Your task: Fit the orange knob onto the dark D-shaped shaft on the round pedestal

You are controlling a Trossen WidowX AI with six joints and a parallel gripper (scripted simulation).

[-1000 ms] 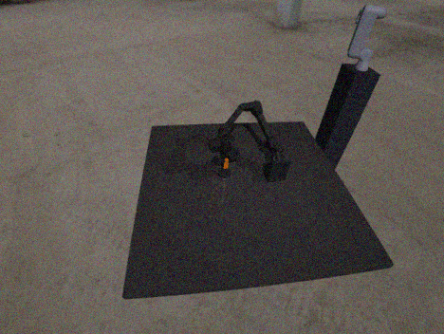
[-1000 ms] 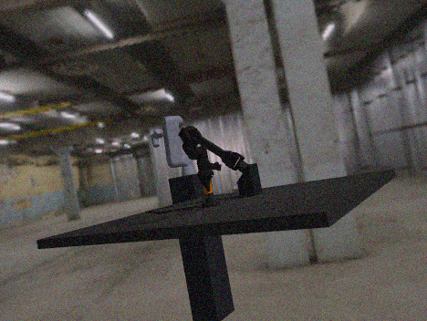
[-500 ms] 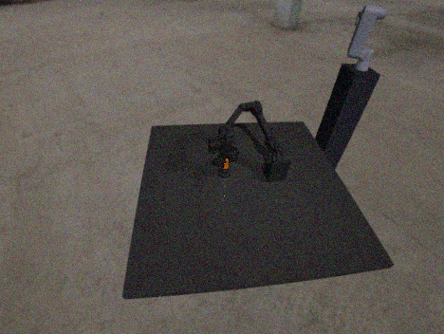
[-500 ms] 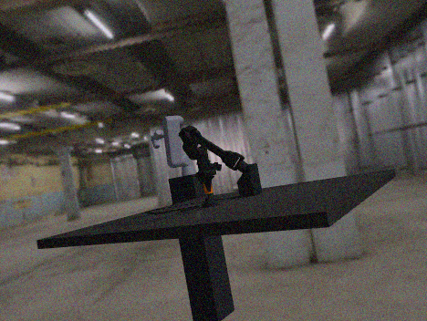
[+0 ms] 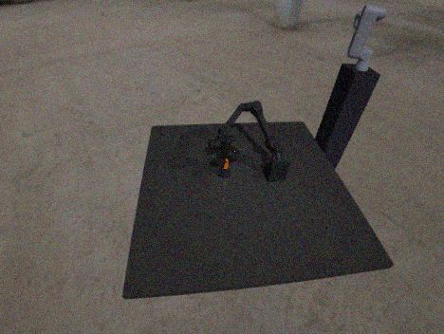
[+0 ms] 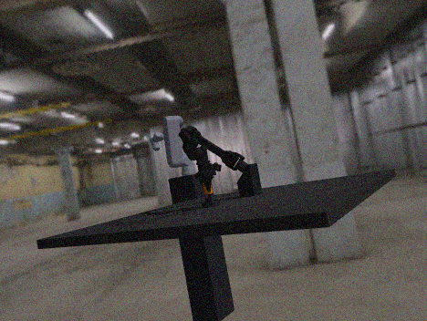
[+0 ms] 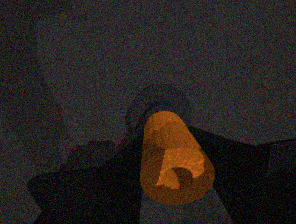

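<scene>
Right now the orange knob is 20 mm above my gripper tip. Also, from my gripper tip: round dark pedestal (40 mm below).
</scene>
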